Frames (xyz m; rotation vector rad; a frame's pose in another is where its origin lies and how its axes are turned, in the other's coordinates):
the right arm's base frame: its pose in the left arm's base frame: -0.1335 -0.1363 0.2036 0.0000 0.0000 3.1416
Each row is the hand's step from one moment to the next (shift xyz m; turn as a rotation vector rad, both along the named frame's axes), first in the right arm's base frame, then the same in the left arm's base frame.
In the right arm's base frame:
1: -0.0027 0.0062 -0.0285 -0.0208 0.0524 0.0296
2: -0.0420 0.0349 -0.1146 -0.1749 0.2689 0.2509
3: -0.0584 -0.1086 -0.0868 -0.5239 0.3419 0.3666
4: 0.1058 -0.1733 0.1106 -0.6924 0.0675 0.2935
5: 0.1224 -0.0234 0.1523 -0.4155 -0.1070 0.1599
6: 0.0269 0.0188 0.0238 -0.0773 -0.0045 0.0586
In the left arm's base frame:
1: 0.0027 -0.0062 -0.0285 0.0208 -0.0524 0.0296
2: 0.0420 -0.0349 -0.1146 0.1749 -0.2689 0.2509
3: 0.0584 0.1086 -0.0868 0.5239 -0.3419 0.3666
4: -0.1058 0.1733 0.1106 0.6924 -0.0675 0.2935
5: -0.1224 0.0234 0.1523 0.4155 0.1070 0.1599
6: -0.0269 -0.0188 0.0238 0.0773 0.0045 0.0586

